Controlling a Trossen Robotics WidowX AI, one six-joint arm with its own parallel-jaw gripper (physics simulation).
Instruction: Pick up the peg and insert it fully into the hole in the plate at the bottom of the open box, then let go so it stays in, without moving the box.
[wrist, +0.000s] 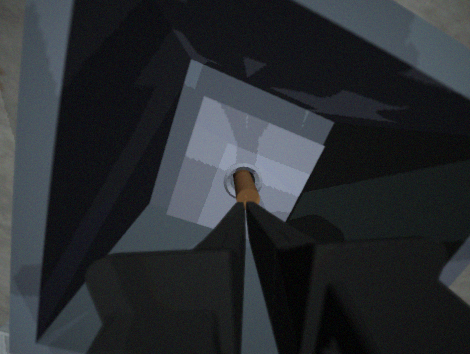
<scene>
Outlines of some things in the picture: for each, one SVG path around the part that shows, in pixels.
My gripper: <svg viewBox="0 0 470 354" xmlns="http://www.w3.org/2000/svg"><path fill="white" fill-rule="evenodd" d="M244 203L236 202L210 234L191 250L114 253L93 262L86 271L85 282L103 325L86 354L241 354L246 251ZM246 202L249 242L279 354L470 354L470 305L438 280L447 259L446 249L439 241L427 237L409 236L319 242L293 228L255 202Z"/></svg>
A blue-grey box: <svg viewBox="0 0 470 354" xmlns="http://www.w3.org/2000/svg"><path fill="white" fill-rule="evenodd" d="M246 239L241 354L279 354L249 239ZM26 0L13 179L9 353L86 354L103 325L85 282L86 271L93 262L114 253L191 250L210 234L213 228L167 215L204 96L325 146L285 223L319 242L409 236L434 239L443 244L447 252L446 263L438 280L448 288L470 264L470 49L394 0Z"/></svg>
A pale square plate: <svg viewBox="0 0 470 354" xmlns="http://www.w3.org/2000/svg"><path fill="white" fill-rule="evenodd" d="M204 96L167 215L214 229L236 203L233 174L239 170L248 170L260 196L258 205L286 222L325 146Z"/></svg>
</scene>
